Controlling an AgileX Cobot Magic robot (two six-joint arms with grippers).
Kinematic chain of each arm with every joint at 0, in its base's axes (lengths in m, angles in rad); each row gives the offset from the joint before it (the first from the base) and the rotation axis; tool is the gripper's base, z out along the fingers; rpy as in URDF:
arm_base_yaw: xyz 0 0 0.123 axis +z
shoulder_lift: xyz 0 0 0 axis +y
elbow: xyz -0.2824 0 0.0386 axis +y
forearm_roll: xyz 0.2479 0 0.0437 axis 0.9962 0 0.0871
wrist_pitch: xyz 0 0 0 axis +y
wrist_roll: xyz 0.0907 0 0.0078 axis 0.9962 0 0.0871
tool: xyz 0 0 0 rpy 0 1.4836 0
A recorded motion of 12 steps. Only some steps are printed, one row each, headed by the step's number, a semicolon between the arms.
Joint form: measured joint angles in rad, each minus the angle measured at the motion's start. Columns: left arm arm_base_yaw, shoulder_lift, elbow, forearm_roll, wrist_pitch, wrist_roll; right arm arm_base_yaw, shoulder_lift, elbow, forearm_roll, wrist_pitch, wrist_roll.
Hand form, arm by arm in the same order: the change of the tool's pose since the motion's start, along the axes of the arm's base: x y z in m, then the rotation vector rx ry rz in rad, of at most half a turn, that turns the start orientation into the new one. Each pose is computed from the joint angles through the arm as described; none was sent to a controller.
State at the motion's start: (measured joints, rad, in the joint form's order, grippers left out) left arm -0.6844 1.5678 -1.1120 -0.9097 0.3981 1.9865; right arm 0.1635 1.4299 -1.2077 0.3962 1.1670 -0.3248
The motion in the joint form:
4: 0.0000 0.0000 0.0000 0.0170 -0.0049 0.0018; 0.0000 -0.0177 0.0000 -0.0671 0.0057 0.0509
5: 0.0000 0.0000 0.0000 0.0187 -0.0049 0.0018; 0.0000 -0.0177 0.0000 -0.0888 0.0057 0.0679
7: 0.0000 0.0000 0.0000 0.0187 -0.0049 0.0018; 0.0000 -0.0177 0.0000 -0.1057 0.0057 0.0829
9: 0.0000 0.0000 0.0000 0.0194 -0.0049 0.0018; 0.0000 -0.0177 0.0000 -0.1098 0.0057 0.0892
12: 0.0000 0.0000 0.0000 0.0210 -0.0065 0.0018; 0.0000 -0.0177 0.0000 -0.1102 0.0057 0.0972
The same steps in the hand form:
4: 0.0005 0.0005 -0.0003 0.0122 -0.0146 -0.0035; -0.0033 -0.0058 0.0027 -0.0521 -0.0043 -0.0355
5: 0.0005 0.0005 -0.0003 0.0134 -0.0156 -0.0042; -0.0030 -0.0075 0.0022 -0.0695 -0.0021 -0.0484
7: 0.0005 0.0005 -0.0003 0.0134 -0.0156 -0.0042; -0.0029 -0.0089 0.0017 -0.0826 -0.0001 -0.0602
9: 0.0005 0.0005 -0.0003 0.0139 -0.0160 -0.0044; -0.0028 -0.0092 0.0016 -0.0852 0.0013 -0.0655
12: 0.0007 0.0006 -0.0003 0.0148 -0.0180 -0.0038; -0.0028 -0.0092 0.0016 -0.0838 0.0040 -0.0727

